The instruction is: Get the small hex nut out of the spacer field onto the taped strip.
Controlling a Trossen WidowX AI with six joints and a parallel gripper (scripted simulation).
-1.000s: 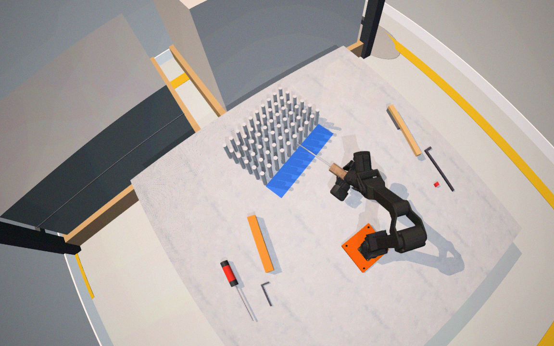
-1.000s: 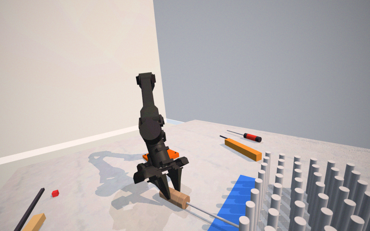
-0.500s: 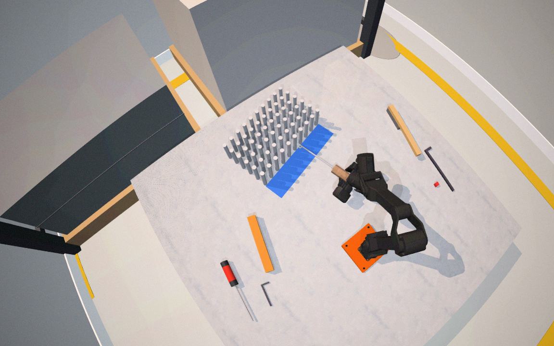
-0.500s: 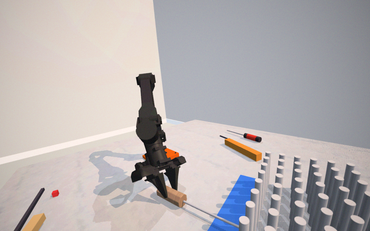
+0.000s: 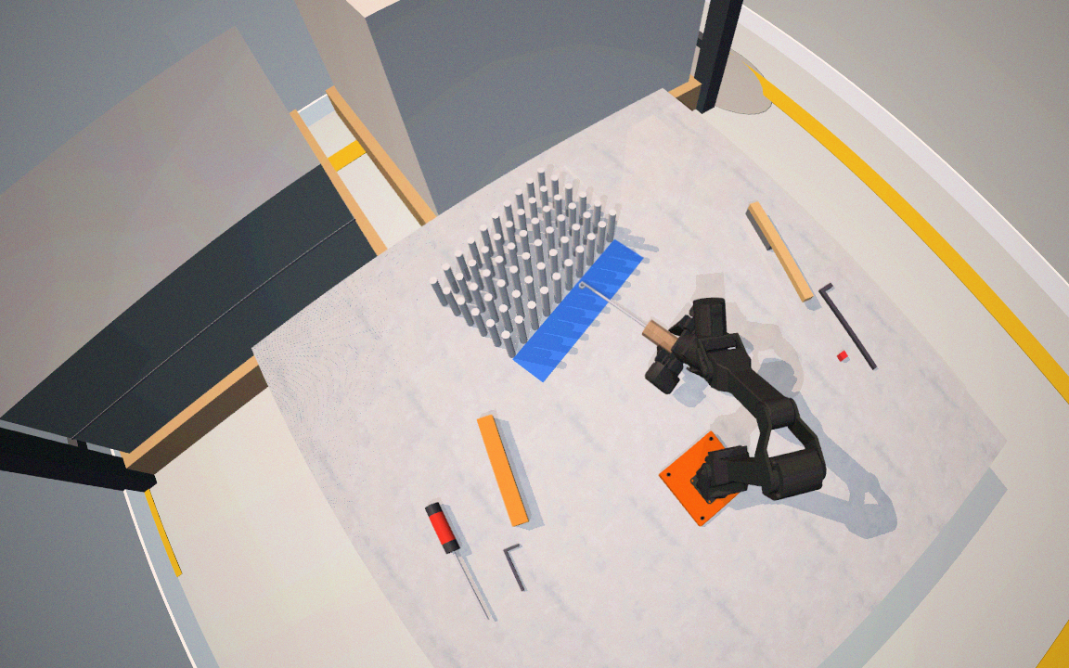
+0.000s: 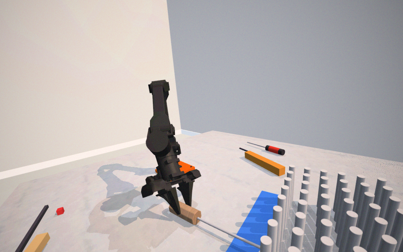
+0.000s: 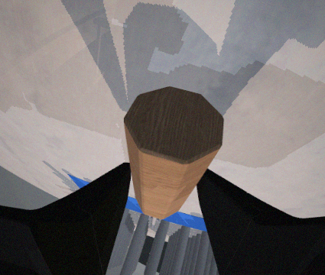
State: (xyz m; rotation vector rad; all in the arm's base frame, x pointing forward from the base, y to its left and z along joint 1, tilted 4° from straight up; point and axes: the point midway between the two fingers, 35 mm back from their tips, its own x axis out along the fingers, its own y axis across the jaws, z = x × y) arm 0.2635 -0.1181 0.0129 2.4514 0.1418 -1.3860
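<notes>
Right now the wood-handled hook tool is 100 mm ahead of my gripper tip, 20 mm to the left of it and 10 mm below it. Also, from my gripper tip: blue taped strip (170 mm ahead, 80 mm to the left, 20 mm below); orange bar (420 mm to the left, 10 mm behind); red cube (300 mm to the right, 290 mm behind, 10 mm below).
</notes>
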